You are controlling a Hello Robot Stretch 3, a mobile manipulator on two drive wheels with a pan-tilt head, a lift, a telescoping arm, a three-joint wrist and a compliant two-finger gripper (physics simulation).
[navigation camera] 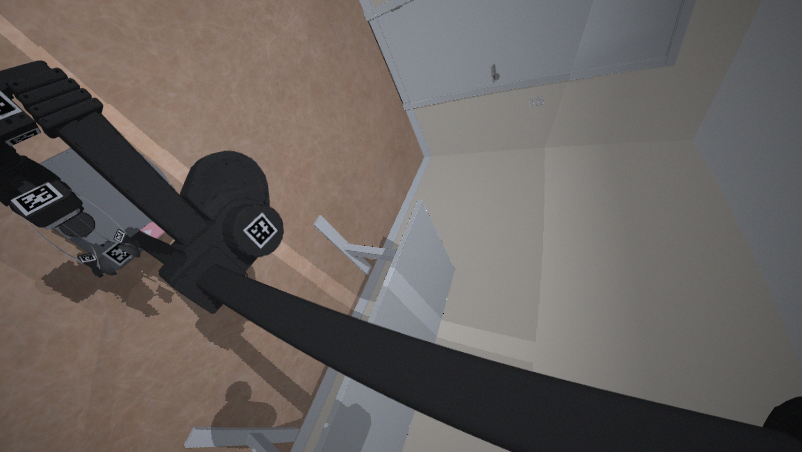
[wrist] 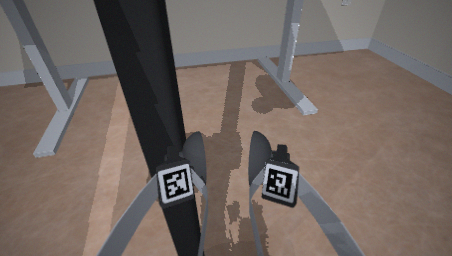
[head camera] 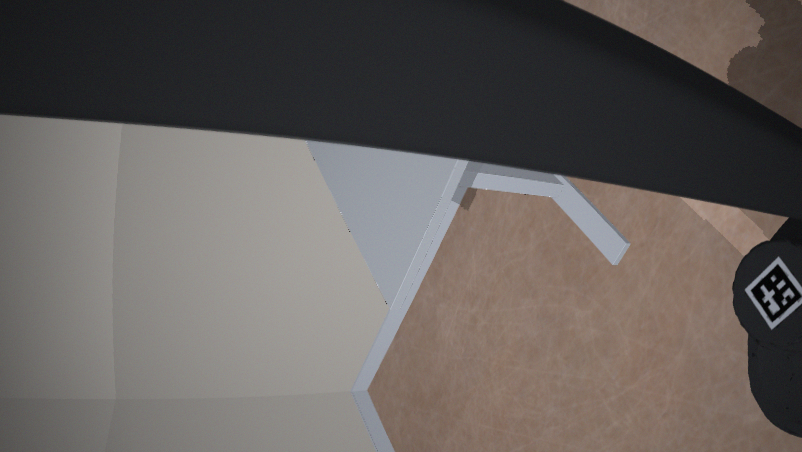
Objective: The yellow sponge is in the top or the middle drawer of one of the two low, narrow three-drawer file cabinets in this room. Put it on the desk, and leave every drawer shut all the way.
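Seen in the pictures: gripper, between the fingertips: [navigation camera: 126,263] [wrist: 226,150]; robot's base, origin of its link: [navigation camera: 79,221].
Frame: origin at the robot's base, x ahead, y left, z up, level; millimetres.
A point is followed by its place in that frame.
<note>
The desk [head camera: 381,207] @[x -772, y 829, z 720 mm] [navigation camera: 424,252] @[x -737, y 870, z 720 mm] is pale grey and stands against the wall. Part of its top shows in the head view behind the dark mast, and more of it in the navigation view, also crossed by the mast. In the wrist view its two legs [wrist: 291,42] @[x 423, y 1201, z 268 mm] stand on the floor by the wall. My gripper [navigation camera: 119,255] @[x -8, y 91, z 580 mm] [wrist: 226,150] @[x -8, y 91, z 580 mm] is open, with floor showing between the fingertips. It is over my base, apart from the desk. The yellow sponge and the file cabinets do not show in these views.
My dark mast [head camera: 336,78] @[x -68, y 116, z 1261 mm] [navigation camera: 449,370] @[x -72, y 116, z 1203 mm] [wrist: 145,75] @[x -64, y 116, z 635 mm] crosses all views. A grey door [navigation camera: 533,39] @[x -2254, y 235, z 1214 mm] with a handle is in the wall at the upper right of the navigation view. A white baseboard [head camera: 377,359] @[x -2154, y 1225, z 31 mm] [wrist: 215,59] @[x 12, y 1568, z 29 mm] runs along the wall. My grey base [navigation camera: 95,182] @[x -108, y -65, z 160 mm] is under the wrist.
</note>
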